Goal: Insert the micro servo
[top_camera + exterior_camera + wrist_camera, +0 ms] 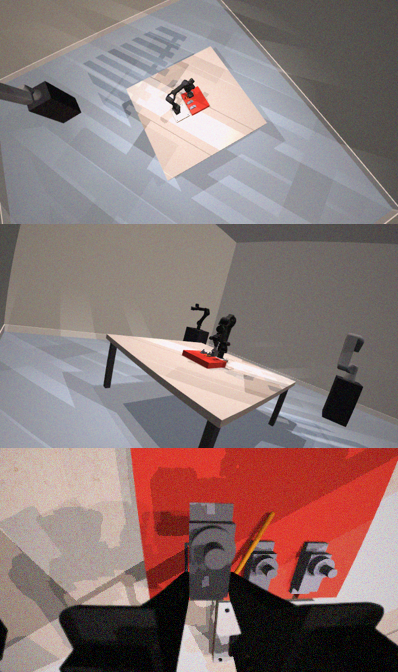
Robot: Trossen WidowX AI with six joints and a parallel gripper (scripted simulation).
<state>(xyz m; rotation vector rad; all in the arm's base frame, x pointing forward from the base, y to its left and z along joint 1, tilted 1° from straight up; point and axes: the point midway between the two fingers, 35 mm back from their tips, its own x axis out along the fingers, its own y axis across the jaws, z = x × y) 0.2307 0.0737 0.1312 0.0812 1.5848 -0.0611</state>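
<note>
The red deck is 100 mm below my gripper tip, 80 mm to the right of it and 70 mm ahead of it.
</note>
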